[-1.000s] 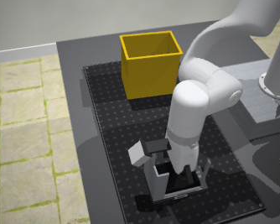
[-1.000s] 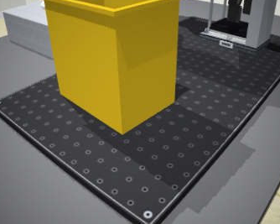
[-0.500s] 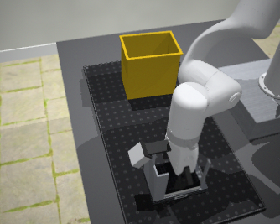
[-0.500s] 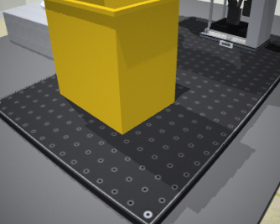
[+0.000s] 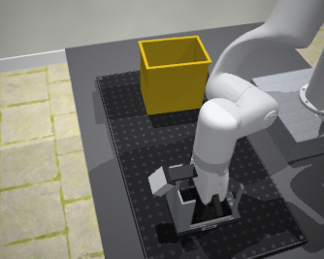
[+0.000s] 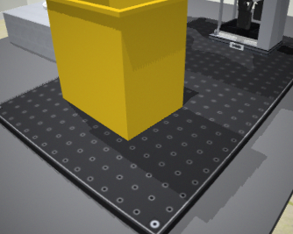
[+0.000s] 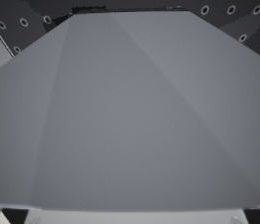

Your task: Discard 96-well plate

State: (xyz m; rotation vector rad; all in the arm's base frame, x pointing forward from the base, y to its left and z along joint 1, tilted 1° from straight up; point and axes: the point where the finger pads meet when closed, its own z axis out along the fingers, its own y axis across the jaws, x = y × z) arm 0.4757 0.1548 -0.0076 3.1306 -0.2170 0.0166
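The black 96-well plate is 20 mm below my hand. From my hand the other things lie so: tall grey rack wall: 70 mm ahead, 10 mm to the right, 20 mm above; yellow plastics bin W1: 100 mm behind, 390 mm to the right, 30 mm above; white 96-well plate: 40 mm below.
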